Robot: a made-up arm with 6 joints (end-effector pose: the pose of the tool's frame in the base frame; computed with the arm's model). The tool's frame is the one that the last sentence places.
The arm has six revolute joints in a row. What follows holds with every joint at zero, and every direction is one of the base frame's. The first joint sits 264.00 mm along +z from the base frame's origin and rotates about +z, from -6.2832 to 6.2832 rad. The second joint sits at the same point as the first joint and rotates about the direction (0, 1, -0.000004), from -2.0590 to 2.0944 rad. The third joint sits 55.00 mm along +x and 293.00 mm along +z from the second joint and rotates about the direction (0, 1, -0.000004), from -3.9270 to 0.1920 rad. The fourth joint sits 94.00 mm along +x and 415.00 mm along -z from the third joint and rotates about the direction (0, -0.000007, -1), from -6.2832 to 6.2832 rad. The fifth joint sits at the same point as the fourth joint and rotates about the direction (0, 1, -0.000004), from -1.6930 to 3.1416 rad. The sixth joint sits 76.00 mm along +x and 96.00 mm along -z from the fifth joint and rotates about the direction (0, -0.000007, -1), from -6.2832 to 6.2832 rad. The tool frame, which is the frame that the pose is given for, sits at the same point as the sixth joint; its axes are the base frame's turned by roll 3.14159, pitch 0.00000 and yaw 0.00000 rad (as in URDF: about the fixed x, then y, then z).
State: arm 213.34 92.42 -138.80 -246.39 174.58 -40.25
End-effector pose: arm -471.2 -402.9 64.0 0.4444 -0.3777 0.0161 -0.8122
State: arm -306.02 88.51 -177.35 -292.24 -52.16 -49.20
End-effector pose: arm 509.8 508.4 348.6 0.2079 -0.5868 0.1116 -0.7746
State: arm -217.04 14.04 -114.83 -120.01 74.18 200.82
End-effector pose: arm -445.8 414.2 758.7 0.8728 -0.4442 0.2021 -0.0082
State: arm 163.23 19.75 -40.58 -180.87 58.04 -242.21
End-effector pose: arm -446.1 133.8 73.6 0.4917 0.3049 -0.7096 -0.4021
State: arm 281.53 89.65 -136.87 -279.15 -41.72 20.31
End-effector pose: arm 21.3 -700.1 -2.3 0.2320 -0.1381 -0.8340 0.4812
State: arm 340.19 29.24 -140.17 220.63 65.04 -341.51
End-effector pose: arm 582.9 -248.0 806.9 0.9387 0.3128 -0.0737 0.1245
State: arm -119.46 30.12 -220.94 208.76 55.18 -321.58
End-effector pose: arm -1.0 32.9 989.1 0.7670 -0.4998 -0.1932 -0.3530
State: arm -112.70 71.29 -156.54 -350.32 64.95 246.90
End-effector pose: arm -308.4 -761.1 302.3 0.1935 0.9809 -0.0183 0.0068
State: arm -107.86 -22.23 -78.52 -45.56 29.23 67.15
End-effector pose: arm -123.7 -429.2 761.7 0.5164 0.1961 -0.7403 0.3831
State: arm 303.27 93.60 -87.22 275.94 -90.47 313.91
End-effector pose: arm 273.8 -244.4 -157.0 0.0764 0.5904 0.3912 0.7018
